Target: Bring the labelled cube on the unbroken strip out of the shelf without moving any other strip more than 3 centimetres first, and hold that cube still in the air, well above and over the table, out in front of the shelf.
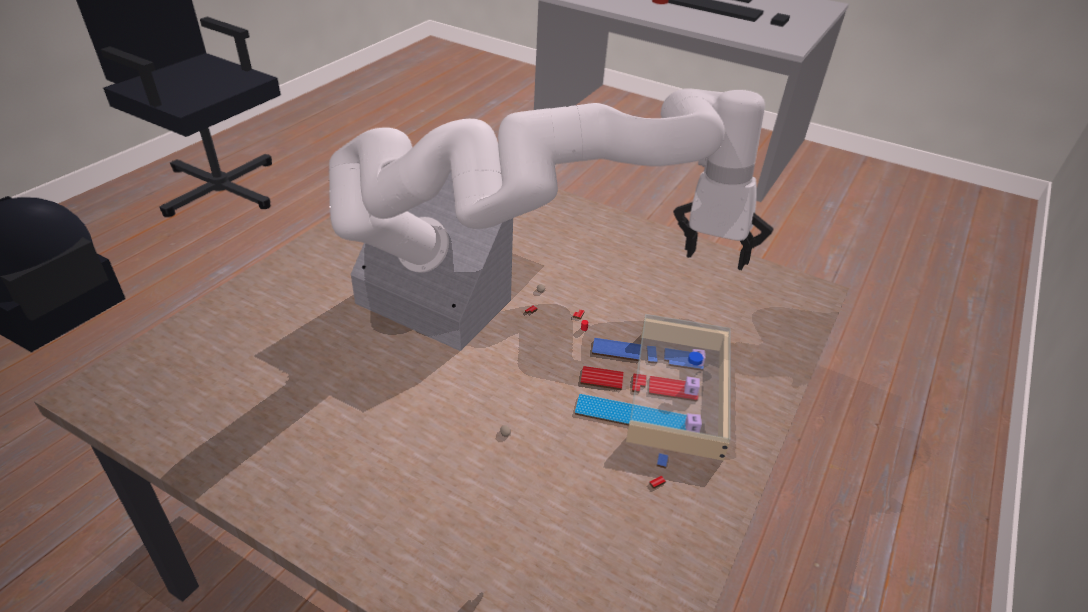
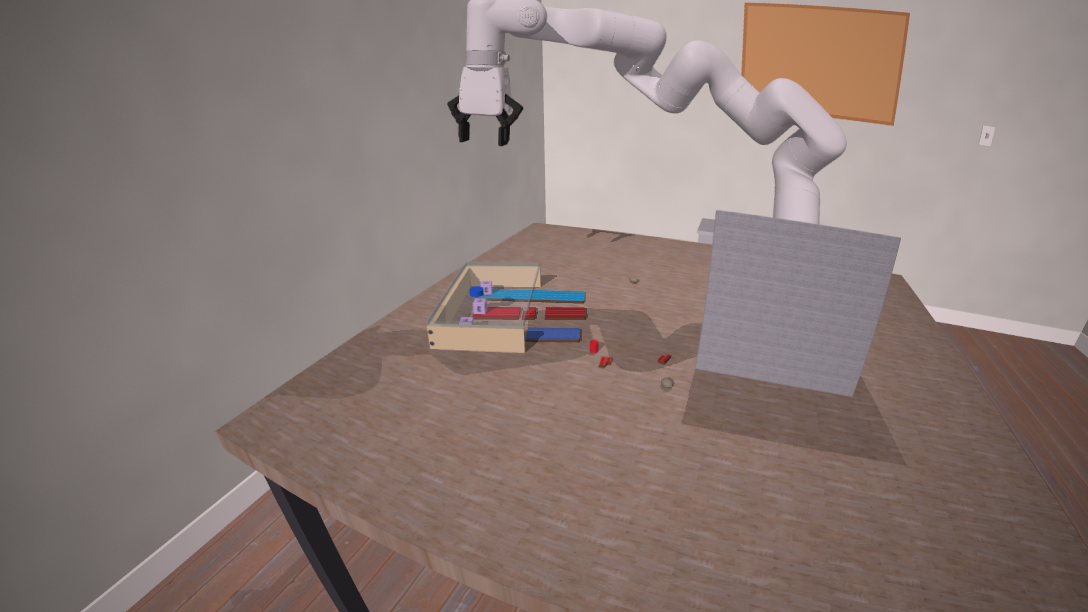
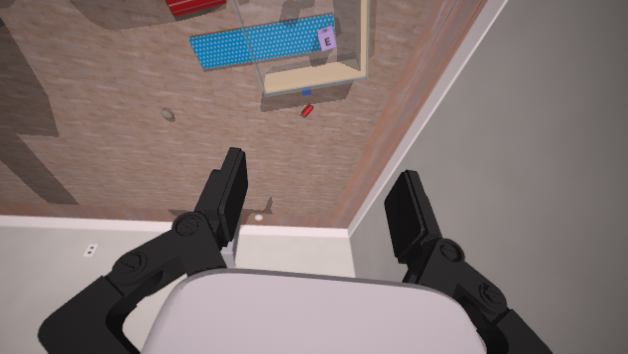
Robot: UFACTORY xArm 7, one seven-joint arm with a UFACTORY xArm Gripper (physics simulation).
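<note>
The light blue dotted strip (image 1: pixel 604 409) (image 2: pixel 559 296) (image 3: pixel 220 51) is unbroken. Its inner end lies inside the clear-topped shelf (image 1: pixel 673 443) (image 2: pixel 477 339) (image 3: pixel 310 78), and its outer end sticks out of the open front. A lilac cube (image 1: pixel 693 422) (image 2: pixel 486 287) (image 3: pixel 327 40) marked E stands on its inner end. The red strip (image 1: pixel 601 377) (image 2: pixel 565 312) is in separate pieces, with a lilac cube (image 1: pixel 692 385) (image 2: pixel 479 306) at its inner end. The dark blue strip (image 1: pixel 614 348) (image 2: pixel 555 334) has gaps, with a partly hidden cube (image 2: pixel 466 321). My gripper (image 1: pixel 716 260) (image 2: pixel 483 141) (image 3: pixel 321 176) is open, empty and high above the table.
A blue round piece (image 1: pixel 695 358) (image 2: pixel 476 291) seems to sit on the shelf's clear top. A blue bit (image 1: pixel 662 460) and a red cylinder (image 1: pixel 657 481) (image 3: pixel 307 111) lie beside the shelf wall. Red bits (image 1: pixel 584 325) and pebbles (image 1: pixel 505 431) (image 2: pixel 667 382) lie in front.
</note>
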